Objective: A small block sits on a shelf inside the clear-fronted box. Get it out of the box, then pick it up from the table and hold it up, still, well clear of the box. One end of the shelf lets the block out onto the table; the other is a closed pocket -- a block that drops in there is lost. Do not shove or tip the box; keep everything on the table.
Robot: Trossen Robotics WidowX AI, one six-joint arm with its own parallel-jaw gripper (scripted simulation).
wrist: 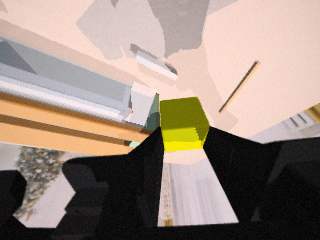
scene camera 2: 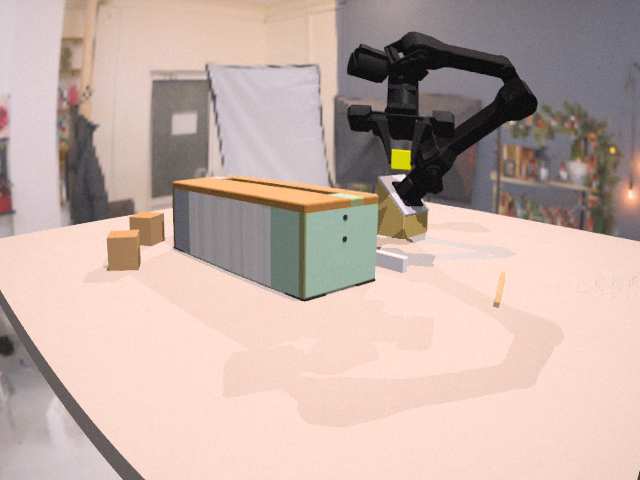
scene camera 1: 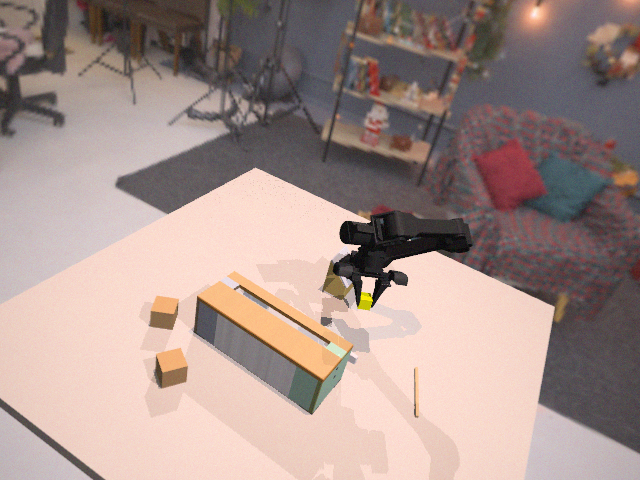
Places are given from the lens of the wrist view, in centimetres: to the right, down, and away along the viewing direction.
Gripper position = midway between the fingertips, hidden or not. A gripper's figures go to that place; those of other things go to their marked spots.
my gripper (wrist: 179, 128): 2, 1, 11
yellow block (wrist: 184, 125): 2, 0, 7
long box (wrist: 61, 104): -14, -2, 16
The marked spots on the yellow block and the long box are 18 cm apart.
